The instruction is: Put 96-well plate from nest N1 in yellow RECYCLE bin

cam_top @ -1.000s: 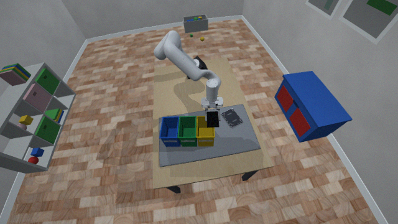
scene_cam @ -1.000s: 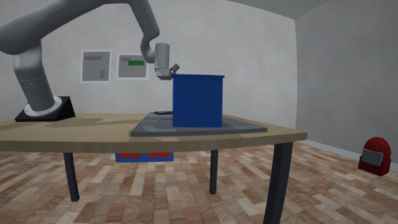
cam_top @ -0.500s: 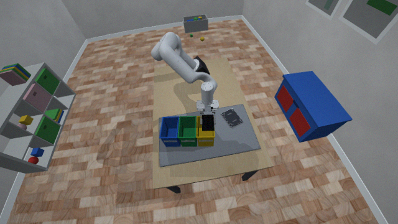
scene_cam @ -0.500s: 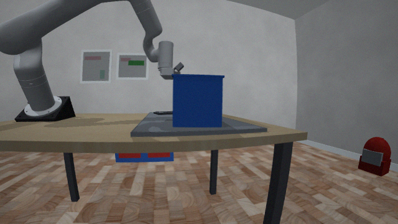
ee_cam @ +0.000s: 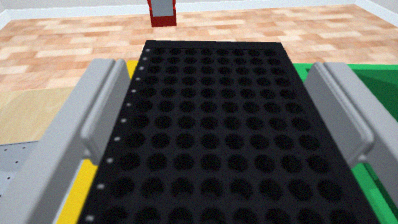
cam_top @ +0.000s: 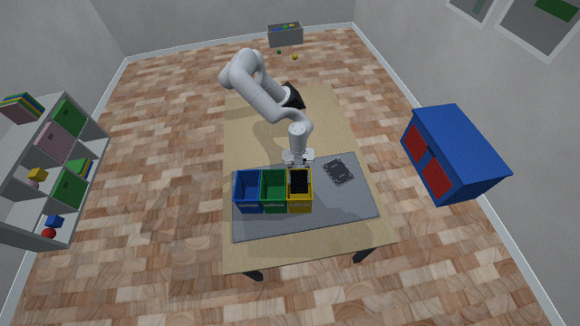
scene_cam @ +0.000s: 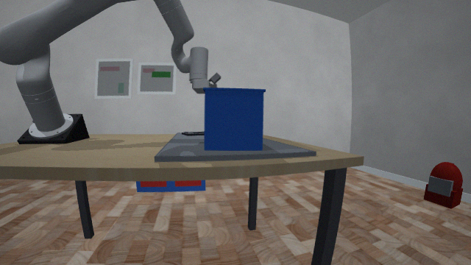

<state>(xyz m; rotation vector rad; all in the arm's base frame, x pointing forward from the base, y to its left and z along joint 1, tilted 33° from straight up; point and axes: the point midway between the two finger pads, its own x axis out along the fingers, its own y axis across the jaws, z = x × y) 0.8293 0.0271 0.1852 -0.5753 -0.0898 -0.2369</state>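
The black 96-well plate lies 10 mm below my hand. From my hand the other things lie so: green bin (130 mm to the right, 130 mm below, 30 mm behind); yellow bin (130 mm below); blue bin (260 mm to the right, 130 mm below, 70 mm behind).
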